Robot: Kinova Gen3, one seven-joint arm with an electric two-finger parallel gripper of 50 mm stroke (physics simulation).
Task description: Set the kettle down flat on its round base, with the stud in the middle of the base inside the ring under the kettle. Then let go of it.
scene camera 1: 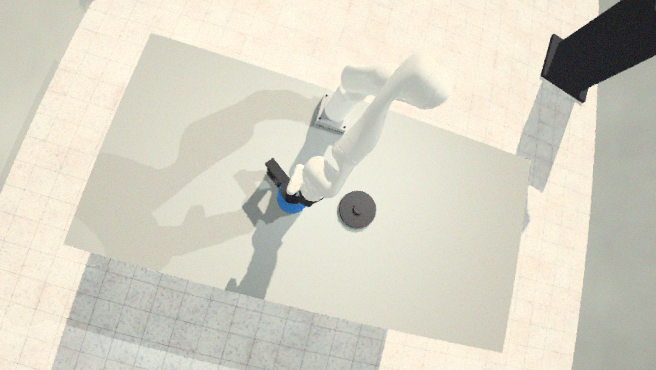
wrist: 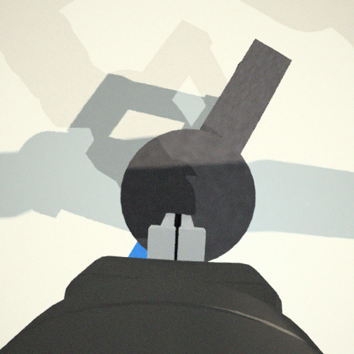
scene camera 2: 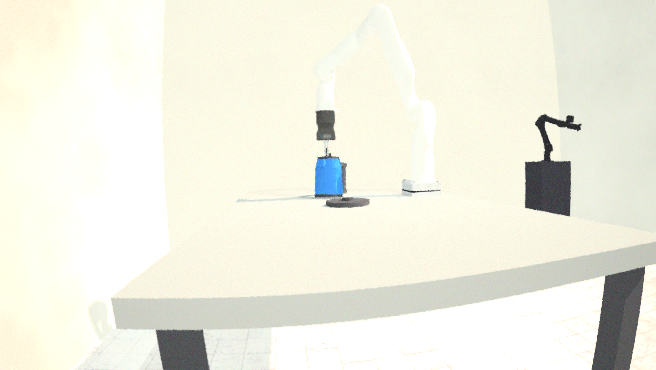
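The kettle, a blue body with a dark round top and a dark handle, stands upright on the table behind the round base. The ring under it is hidden. The round dark base lies flat with a small stud in its middle. The kettle is off the base, beside it. My gripper points down at the kettle's top, near its edge. Its fingers are shut together, with nothing visible between them. In scene camera 1 the arm hides the fingertips.
The pale table carries the arm's mount behind the kettle and the base. A black pedestal stands apart, beyond the table, with a small dark arm on it.
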